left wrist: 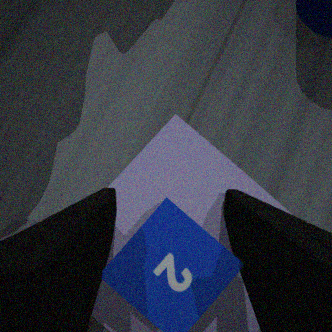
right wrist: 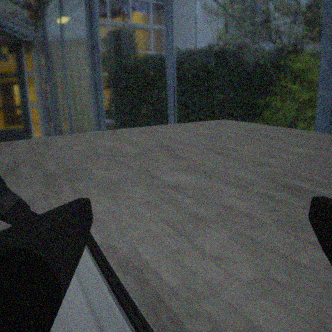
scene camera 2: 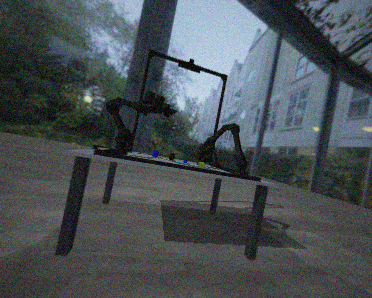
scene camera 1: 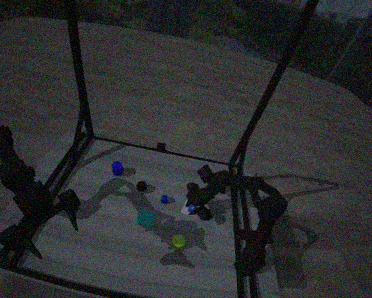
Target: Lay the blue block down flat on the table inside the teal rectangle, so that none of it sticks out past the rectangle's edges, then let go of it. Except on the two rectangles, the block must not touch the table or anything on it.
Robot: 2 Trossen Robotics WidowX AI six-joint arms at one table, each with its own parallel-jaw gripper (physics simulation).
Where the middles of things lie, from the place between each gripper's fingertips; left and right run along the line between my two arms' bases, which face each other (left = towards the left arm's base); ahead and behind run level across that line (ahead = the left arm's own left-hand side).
Now: right hand 38 cm past the lilac rectangle [left wrist: 178,163], 34 cm above it and 31 cm to the right of it.
Now: the lilac rectangle 20 mm behind my left hand and 20 mm to the left of it.
